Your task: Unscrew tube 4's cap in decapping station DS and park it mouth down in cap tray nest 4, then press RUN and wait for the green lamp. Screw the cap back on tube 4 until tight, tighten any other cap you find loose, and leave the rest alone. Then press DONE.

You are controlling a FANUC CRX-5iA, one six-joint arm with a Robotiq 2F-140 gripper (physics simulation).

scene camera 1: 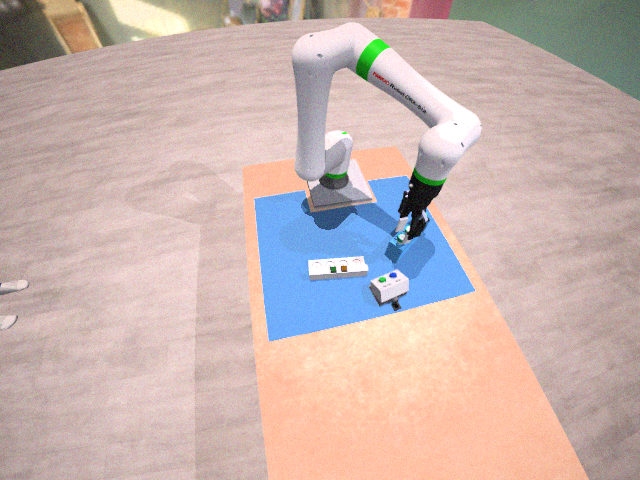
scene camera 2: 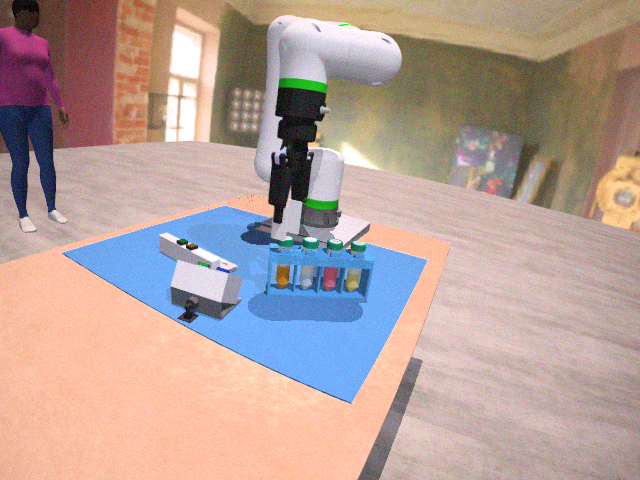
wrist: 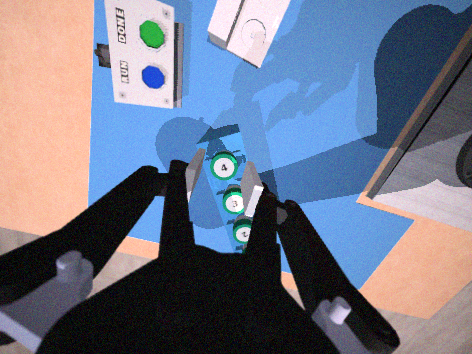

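Pixels of known places: gripper, fingertip midpoint: (scene camera 1: pixel 402 236) (scene camera 2: pixel 285 235) (wrist: pixel 223 166); arm's base at its link origin: (scene camera 1: pixel 333 178) (scene camera 2: pixel 317 220).
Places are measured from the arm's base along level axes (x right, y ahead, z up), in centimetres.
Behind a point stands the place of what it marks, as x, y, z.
Blue decapping station DS (scene camera 1: pixel 393 252) @[-6.9, 48.8, 2.3] (scene camera 2: pixel 317 297) @[-17.8, 46.4, -2.7] holds several capped tubes upright. Tube 4 (scene camera 2: pixel 283 276) @[-10.4, 48.4, 1.1] has orange liquid and stands at the end nearest the button box. Its green-rimmed cap 4 (scene camera 1: pixel 401 237) @[-9.2, 47.2, 9.2] (scene camera 2: pixel 285 241) @[-10.2, 48.7, 9.1] (wrist: pixel 224 167) @[-9.6, 47.1, 9.3] is on it. Cap 3 (scene camera 2: pixel 310 242) @[-14.8, 46.4, 9.3] (wrist: pixel 233 202) @[-14.1, 45.0, 9.3] and cap 2 (scene camera 2: pixel 334 244) @[-19.2, 44.0, 9.2] (wrist: pixel 244 233) @[-18.7, 42.5, 9.3] are on their tubes. How tight the caps are does not show. My gripper (scene camera 1: pixel 408 230) @[-9.4, 47.2, 9.7] (scene camera 2: pixel 284 231) @[-9.4, 47.2, 9.7] (wrist: pixel 223 166) @[-9.4, 47.2, 9.7] is open, fingers at either side of cap 4 in the wrist view, holding nothing. The white cap tray (scene camera 1: pixel 314 274) @[24.9, 47.8, 1.5] (scene camera 2: pixel 170 248) @[21.6, 48.7, -0.4] (wrist: pixel 245 47) @[5.6, 47.3, -1.7] shows no cap in its nests.
The button box (scene camera 1: pixel 390 289) @[2.3, 63.0, 4.6] (scene camera 2: pixel 201 284) @[-0.6, 63.8, 2.8] (wrist: pixel 132 90) @[-3.5, 60.3, 4.6] has a blue RUN button (scene camera 1: pixel 392 275) @[-1.0, 58.3, 4.1] (wrist: pixel 153 77) @[-1.5, 57.9, 4.1] and a green DONE button (scene camera 1: pixel 382 279) @[3.2, 58.6, 4.3] (wrist: pixel 151 34) @[2.9, 58.3, 4.2]. A green square (scene camera 1: pixel 332 269) @[18.2, 48.4, 2.5] and an orange square (scene camera 1: pixel 343 268) @[14.2, 49.2, 2.5] are on the cap tray. The robot base plate (scene camera 1: pixel 341 196) @[0.4, 12.0, -0.6] lies behind.
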